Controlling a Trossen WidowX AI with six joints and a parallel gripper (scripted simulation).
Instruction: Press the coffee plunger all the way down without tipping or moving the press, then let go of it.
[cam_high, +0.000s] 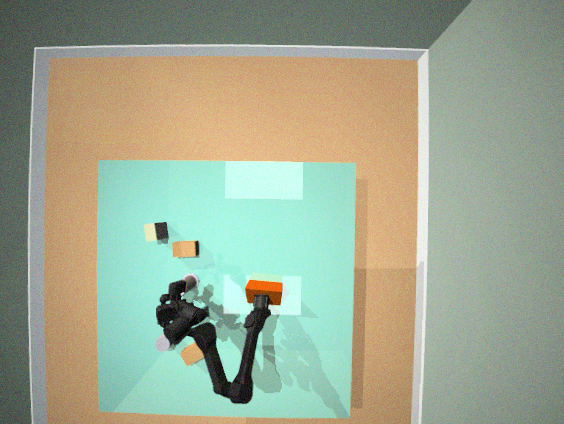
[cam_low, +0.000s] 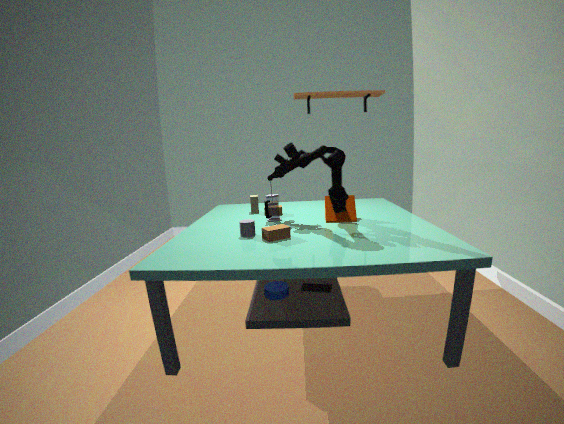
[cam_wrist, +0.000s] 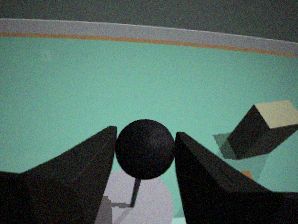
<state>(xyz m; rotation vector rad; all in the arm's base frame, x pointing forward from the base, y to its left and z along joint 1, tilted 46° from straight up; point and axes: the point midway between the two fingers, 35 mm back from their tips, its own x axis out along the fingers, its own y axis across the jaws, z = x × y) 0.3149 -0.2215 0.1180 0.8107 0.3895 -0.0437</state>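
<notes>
Now: the coffee press 20 mm to the left of my gripper tip and 120 mm below it. Round my gripper tip: cream block: 110 mm ahead, 260 mm to the right, 190 mm below.
</notes>
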